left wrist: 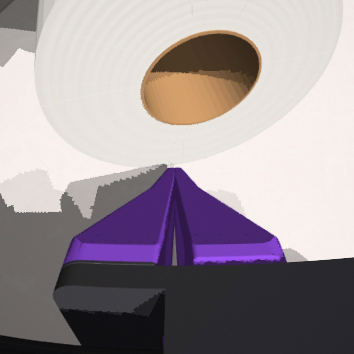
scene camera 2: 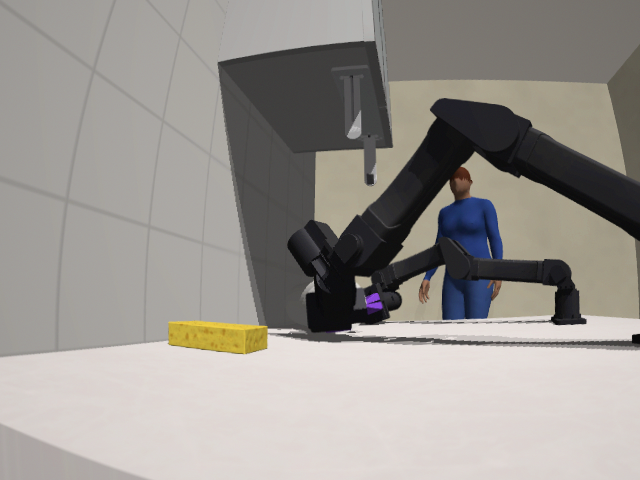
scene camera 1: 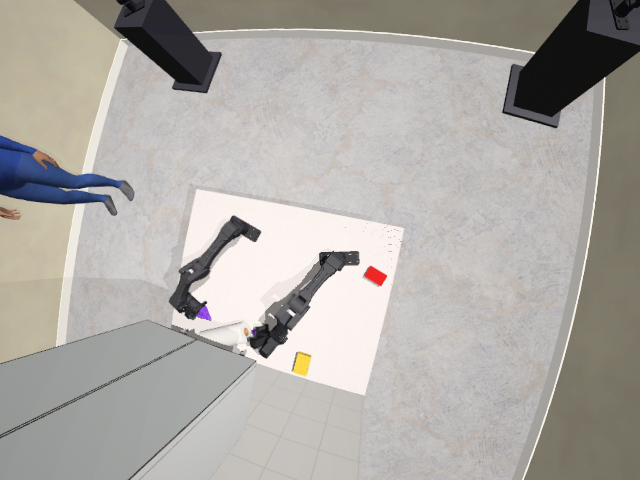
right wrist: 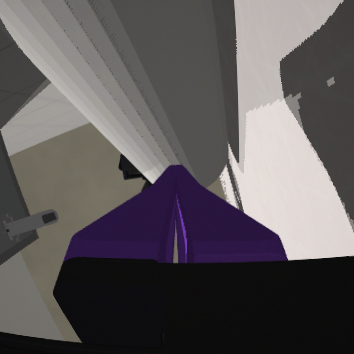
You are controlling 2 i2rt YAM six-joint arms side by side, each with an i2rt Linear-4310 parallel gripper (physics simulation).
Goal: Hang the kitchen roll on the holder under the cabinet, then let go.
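Seen in the pictures: left gripper, between the fingertips: (left wrist: 174,178) (scene camera 2: 337,328) (scene camera 1: 252,330); right gripper, between the fingertips: (scene camera 1: 210,319) (right wrist: 175,176); left arm's base, origin of its link: (scene camera 1: 339,258); right arm's base, origin of its link: (scene camera 2: 567,321) (scene camera 1: 244,228).
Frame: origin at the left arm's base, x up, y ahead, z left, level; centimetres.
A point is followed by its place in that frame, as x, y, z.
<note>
The white kitchen roll (scene camera 1: 223,334) {10.9, 38.7, -60.3} (scene camera 2: 306,305) (left wrist: 90,100) {5.6, 42.0, -48.7} (right wrist: 145,65) {4.7, 38.4, -72.5} lies on its side on the table (scene camera 1: 341,351) {0.0, 47.8, 0.1}, partly hidden by the left arm in scene camera 2. The left gripper (scene camera 1: 254,333) {1.1, 38.6, -48.3} (left wrist: 174,169) {1.1, 38.6, -48.3} is shut and empty, its tips just at the lower rim of the roll's end face with the brown core. The right gripper (scene camera 1: 209,319) {5.0, 33.1, -71.6} (scene camera 2: 368,303) (right wrist: 175,166) {5.0, 33.1, -71.6} is shut and empty, its tips close against the roll's long side; contact is unclear. The grey holder (scene camera 2: 369,157) {41.4, 30.2, -63.3} (right wrist: 32,225) {40.5, 36.0, -35.1} hangs under the cabinet, empty, above the roll.
The grey cabinet (scene camera 1: 103,387) {86.0, 28.1, -47.3} (scene camera 2: 289,103) {48.0, 49.2, -47.8} overhangs the table edge near the roll. A yellow sponge (scene camera 1: 301,363) {3.0, 54.2, -20.5} (scene camera 2: 217,336) {1.8, 54.1, -16.6} lies near the left gripper. A red block (scene camera 1: 375,275) {2.0, 8.6, 17.7} lies beside the left arm's base. A person in blue (scene camera 1: 31,175) (scene camera 2: 467,227) is beyond the table.
</note>
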